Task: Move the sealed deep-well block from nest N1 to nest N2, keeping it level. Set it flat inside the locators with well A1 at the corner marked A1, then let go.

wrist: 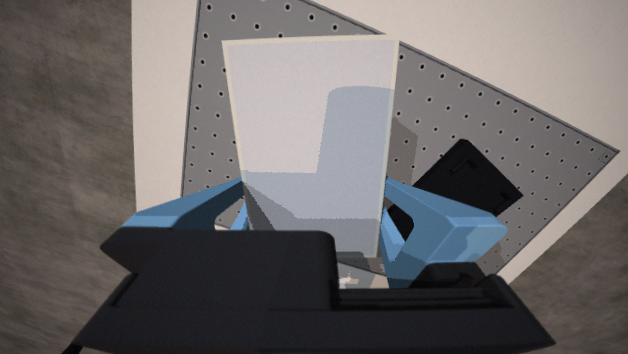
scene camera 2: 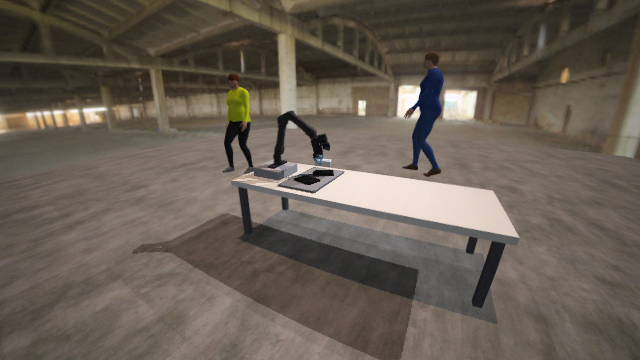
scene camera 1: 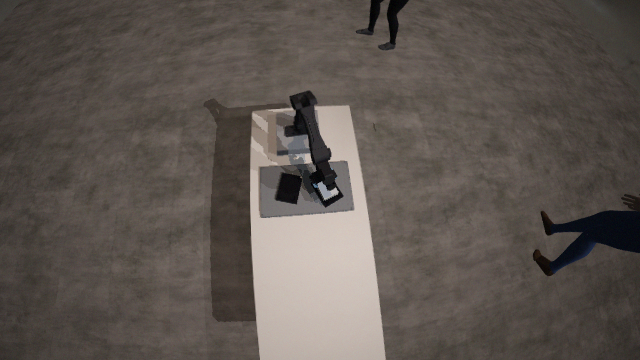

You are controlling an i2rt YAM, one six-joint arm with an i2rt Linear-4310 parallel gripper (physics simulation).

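Frame: origin at the arm's base, x ahead, y left, z up, level; centimetres.
Where they show: gripper, between the fingertips: (wrist: 314, 176) (scene camera 2: 321, 163); arm's base, origin of its link: (scene camera 2: 277, 164) (scene camera 1: 301, 129).
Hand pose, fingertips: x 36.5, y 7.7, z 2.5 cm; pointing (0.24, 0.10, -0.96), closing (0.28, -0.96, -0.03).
Observation:
Each offset is from my fingertips to the top centre of the thing. Level surfaces: height alone.
My gripper (scene camera 1: 325, 185) (scene camera 2: 320, 160) (wrist: 314, 176) is shut on the sealed deep-well block, with blue fingers on its two long sides. The pale block @[dx +1.6, dy +0.5, dz +3.7 cm] (scene camera 1: 327, 192) (scene camera 2: 326, 163) (wrist: 310, 125) looks about level and hangs above the right-hand black nest in the scene camera 1 view. This nest, N2 @[dx +1.2, dy +2.0, dz -6.7 cm] (scene camera 1: 336, 200) (scene camera 2: 324, 172), shows dark edges around the block there; a gap separates them in the scene camera 2 view. The block hides it in the wrist view. The other black nest, N1 @[dx -2.8, dy -19.2, dz -6.7 cm] (scene camera 1: 289, 188) (scene camera 2: 306, 179) (wrist: 465, 175), holds no block. The A1 marks are not readable.
A grey perforated board (scene camera 1: 268, 210) (scene camera 2: 330, 179) (wrist: 480, 120) bears both nests on a white table @[dz -9.8 cm] (scene camera 1: 315, 280) (scene camera 2: 410, 195) (wrist: 160, 100). The arm stands on a grey base (scene camera 2: 275, 172). A person in yellow (scene camera 2: 238, 105) and one in blue (scene camera 2: 429, 100) are beyond the table.

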